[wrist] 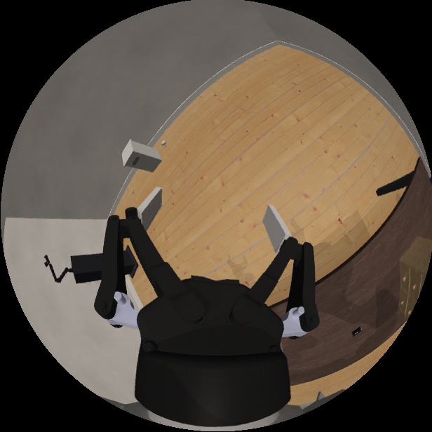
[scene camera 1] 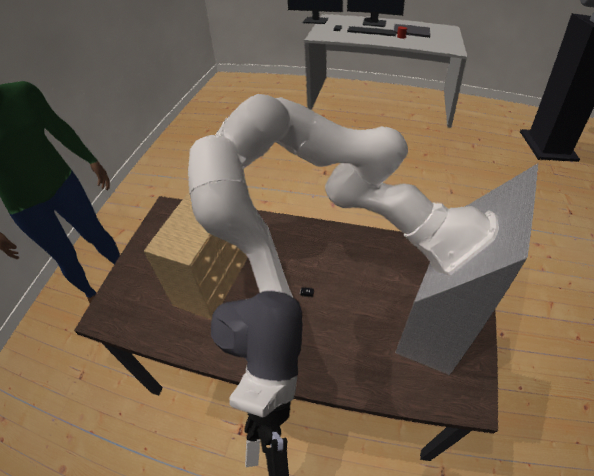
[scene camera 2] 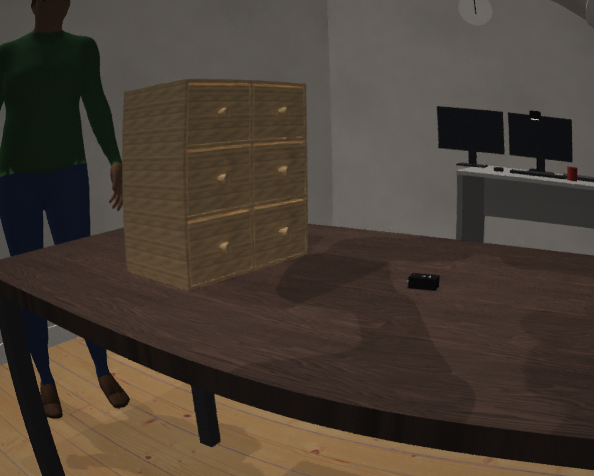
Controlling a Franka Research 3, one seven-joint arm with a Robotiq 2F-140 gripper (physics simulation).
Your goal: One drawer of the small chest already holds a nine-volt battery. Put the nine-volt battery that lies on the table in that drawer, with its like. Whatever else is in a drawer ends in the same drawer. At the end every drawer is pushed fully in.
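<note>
The gripper, pictured. A wooden chest, pictured too.
</note>
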